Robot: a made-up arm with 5 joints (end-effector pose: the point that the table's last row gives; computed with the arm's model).
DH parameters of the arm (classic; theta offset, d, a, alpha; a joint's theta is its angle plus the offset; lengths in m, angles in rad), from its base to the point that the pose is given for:
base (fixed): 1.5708 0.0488 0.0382 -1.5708
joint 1: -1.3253 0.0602 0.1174 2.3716
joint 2: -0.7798 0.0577 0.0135 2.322
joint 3: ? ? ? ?
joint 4: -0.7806 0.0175 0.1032 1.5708
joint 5: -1.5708 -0.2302 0 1.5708
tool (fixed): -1.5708 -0.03 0 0
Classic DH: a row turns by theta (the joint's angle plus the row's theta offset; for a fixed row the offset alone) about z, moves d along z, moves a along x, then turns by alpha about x.
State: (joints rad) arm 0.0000 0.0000 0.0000 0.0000 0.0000
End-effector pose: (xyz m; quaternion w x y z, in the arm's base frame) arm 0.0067 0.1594 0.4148 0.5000 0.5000 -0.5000 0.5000
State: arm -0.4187 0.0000 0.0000 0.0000 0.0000
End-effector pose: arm 0.0067 0.0001 0.4325 0.3852 0.5930 -0.5930 0.3852
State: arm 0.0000 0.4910 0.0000 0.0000 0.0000
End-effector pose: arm -0.0865 0.0662 0.4382 0.2951 0.5107 -0.6338 0.5004
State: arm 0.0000 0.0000 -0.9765 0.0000 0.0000
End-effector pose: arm -0.2043 0.0662 0.3609 0.0825 0.4732 -0.4701 0.7405
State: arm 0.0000 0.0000 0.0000 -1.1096 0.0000
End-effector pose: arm 0.0067 0.2916 0.1678 0.6884 0.1616 -0.1616 0.6884
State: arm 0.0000 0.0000 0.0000 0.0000 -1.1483
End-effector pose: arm -0.0207 0.1417 0.4148 0.1483 0.6914 -0.1483 0.6914
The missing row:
joint 3: -0.5162 -0.0107 -0.0043 -1.6994
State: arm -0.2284 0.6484 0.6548 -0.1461 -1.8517
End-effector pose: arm 0.0167 -0.0431 0.4217 0.2046 -0.7124 0.1666 -0.6503
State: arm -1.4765 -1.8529 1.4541 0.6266 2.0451
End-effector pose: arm 0.2303 -0.0970 -0.0291 0.7610 -0.6435 0.0267 -0.0780
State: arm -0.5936 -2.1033 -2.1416 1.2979 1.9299
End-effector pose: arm 0.2467 -0.0263 0.1464 0.7806 0.5991 0.0961 -0.1500
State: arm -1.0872 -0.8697 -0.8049 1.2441 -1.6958
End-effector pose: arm 0.0974 -0.3076 0.1166 0.7674 -0.4098 0.3745 -0.3208
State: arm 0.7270 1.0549 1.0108 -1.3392 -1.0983
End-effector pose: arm 0.0361 0.3544 0.0975 0.6280 0.5151 0.2624 0.5210
